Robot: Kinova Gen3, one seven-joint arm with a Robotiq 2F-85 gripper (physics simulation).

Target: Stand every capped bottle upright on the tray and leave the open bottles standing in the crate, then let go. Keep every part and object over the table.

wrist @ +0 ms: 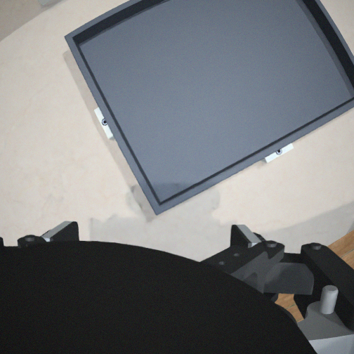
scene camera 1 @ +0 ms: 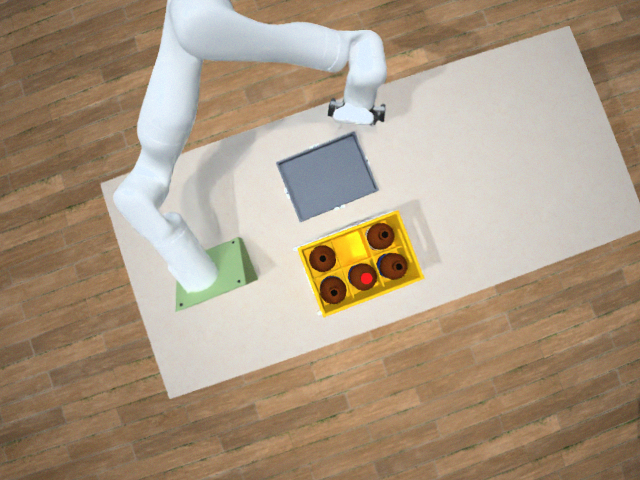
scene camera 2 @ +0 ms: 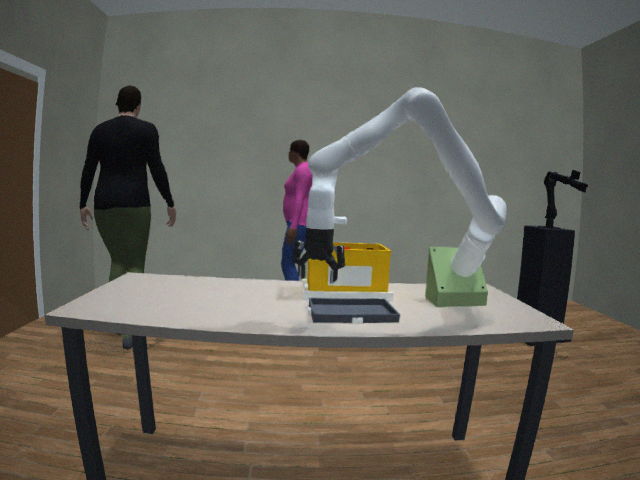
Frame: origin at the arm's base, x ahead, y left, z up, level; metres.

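Seen in the pictures: gripper, fingertip midpoint: [scene camera 2: 317,280]; arm's base, origin of the base link: [scene camera 1: 202,277] [scene camera 2: 462,266].
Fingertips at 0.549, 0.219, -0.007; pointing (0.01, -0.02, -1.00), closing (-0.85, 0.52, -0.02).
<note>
Offsets run from my fingertips to a thing's middle, as dx, dy, dz. "pt": to the spot under its first point. Level surfaces: height alone.
A yellow crate {-0.153, -0.356, -0.034} [scene camera 1: 411,245] [scene camera 2: 381,268] holds several brown bottles, seen from above in scene camera 1. One bottle {-0.155, -0.397, -0.036} [scene camera 1: 356,272] has a red cap {-0.155, -0.397, +0.039} [scene camera 1: 366,278] [scene camera 2: 346,248] and stands in the middle of the row farther from the tray. The other bottles, such as one at the near-tray left corner {pt -0.255, -0.307, +0.004} [scene camera 1: 316,262], show dark open mouths. The middle compartment nearest the tray is empty. The grey tray {pt -0.115, -0.096, -0.116} [scene camera 1: 330,178] [scene camera 2: 354,308] [wrist: 215,90] is empty. My gripper [scene camera 1: 356,112] [scene camera 2: 317,273] [wrist: 153,241] is open and empty, pointing down above the table beside the tray, on the side away from the crate.
The green wedge base [scene camera 1: 232,263] [scene camera 2: 460,298] carries the arm on the table {dz -0.122} [scene camera 1: 496,155] [scene camera 2: 206,304]. Small white blocks sit against the tray's edges. Two people [scene camera 2: 124,160] [scene camera 2: 296,193] stand beyond the table. A black pedestal [scene camera 2: 547,268] with a small arm stands behind it.
</note>
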